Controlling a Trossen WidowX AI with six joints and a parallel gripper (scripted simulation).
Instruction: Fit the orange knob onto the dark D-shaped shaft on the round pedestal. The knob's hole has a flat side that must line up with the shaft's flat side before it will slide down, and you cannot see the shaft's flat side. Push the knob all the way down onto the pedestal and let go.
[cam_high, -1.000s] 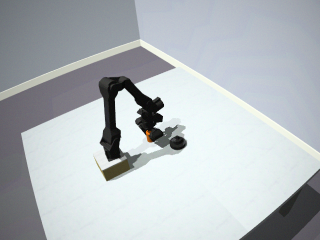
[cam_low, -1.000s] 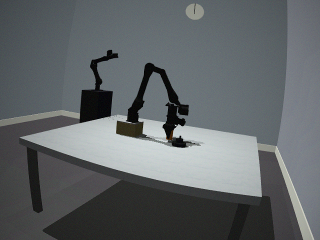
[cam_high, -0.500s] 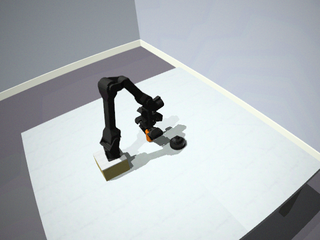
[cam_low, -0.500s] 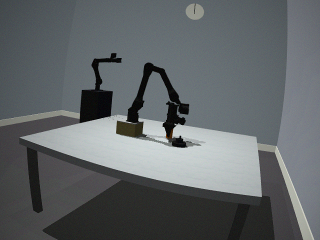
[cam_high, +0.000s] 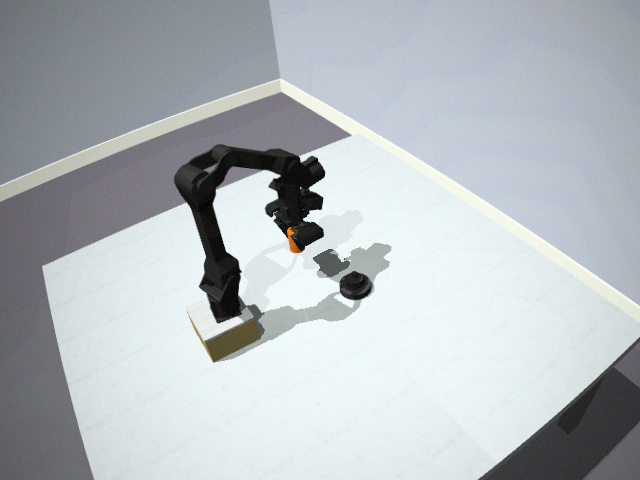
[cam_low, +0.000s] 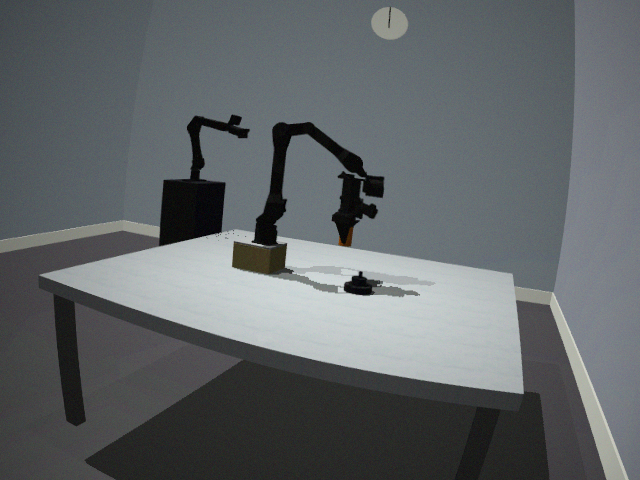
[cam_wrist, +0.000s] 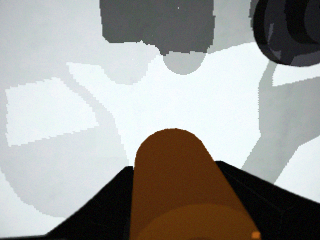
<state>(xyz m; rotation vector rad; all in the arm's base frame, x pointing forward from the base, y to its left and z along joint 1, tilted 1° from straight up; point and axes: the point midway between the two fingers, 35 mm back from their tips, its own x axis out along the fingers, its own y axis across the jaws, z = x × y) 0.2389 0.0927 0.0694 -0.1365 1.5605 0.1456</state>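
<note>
My gripper tip is now 120 mm to the left of the dark round pedestal, 100 mm short of it and 90 mm above it. Also, from my gripper tip: orange knob 20 mm above.
</note>
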